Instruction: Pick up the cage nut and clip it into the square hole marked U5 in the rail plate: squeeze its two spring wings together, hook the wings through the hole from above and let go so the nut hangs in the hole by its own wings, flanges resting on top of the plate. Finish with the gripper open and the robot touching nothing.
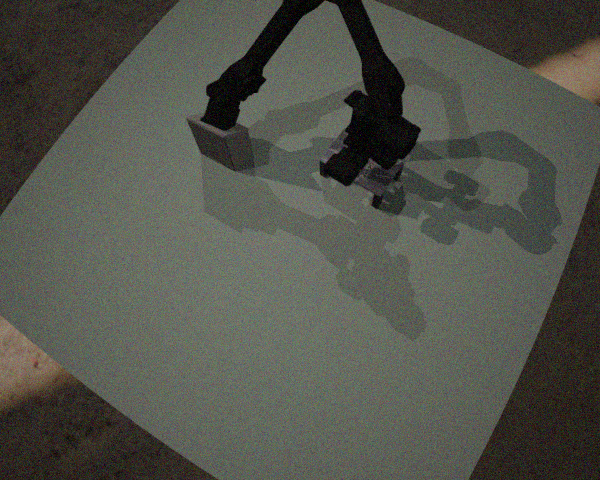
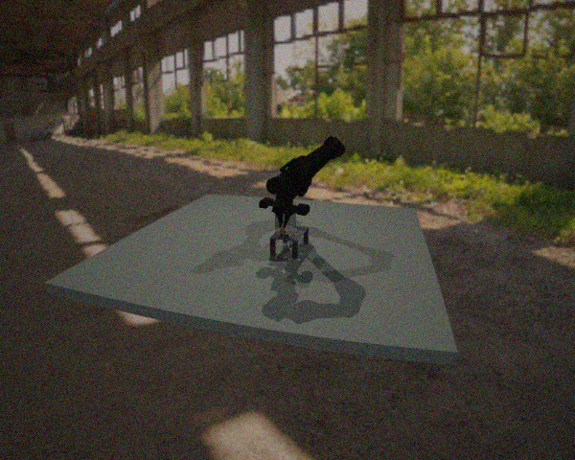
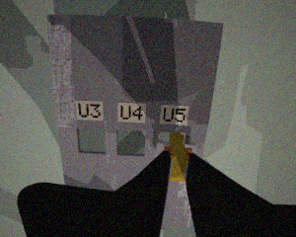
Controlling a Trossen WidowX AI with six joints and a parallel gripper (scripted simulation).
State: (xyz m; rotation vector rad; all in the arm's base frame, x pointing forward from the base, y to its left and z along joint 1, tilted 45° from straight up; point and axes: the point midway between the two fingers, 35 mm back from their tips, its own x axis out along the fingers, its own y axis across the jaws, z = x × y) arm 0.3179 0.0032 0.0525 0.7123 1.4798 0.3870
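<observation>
My gripper tip is now 1 cm above the cage nut.
</observation>
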